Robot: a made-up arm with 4 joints.
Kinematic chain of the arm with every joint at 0, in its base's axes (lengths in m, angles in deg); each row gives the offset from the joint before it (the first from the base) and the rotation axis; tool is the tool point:
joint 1: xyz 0 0 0.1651 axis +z
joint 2: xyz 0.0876 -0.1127 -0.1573 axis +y
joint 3: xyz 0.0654 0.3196 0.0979 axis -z
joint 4: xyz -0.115 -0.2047 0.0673 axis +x
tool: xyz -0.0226 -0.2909 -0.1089
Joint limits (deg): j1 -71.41..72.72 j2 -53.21..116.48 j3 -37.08..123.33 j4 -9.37..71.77
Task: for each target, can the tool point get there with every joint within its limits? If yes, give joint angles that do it. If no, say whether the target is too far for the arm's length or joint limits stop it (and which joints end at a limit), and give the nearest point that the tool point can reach.
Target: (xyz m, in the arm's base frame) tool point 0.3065 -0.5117 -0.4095
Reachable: no: joint limits stop it (at a limit: joint 3, joint 4) | nearest point 0.1966 -0.3282 -0.2182 | short by 0.287 m
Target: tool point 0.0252 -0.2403 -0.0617
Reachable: yes | joints 41.42 -24.40 20.90 5.12
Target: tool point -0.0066 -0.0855 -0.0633
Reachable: yes | joints 35.74 32.48 2.12 55.88
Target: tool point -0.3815 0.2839 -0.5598
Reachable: no: joint limits stop it (at a limit: joint 2) | nearest point -0.3182 0.2368 -0.3089 | short by 0.263 m
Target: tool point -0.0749 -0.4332 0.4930
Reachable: no: joint limits stop it (at a limit: joint 1, joint 4) | nearest point 0.0080 -0.3035 0.3364 | short by 0.220 m
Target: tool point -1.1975 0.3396 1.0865
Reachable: no: too far | nearest point -0.5289 0.2178 0.3405 | short by 1.009 m
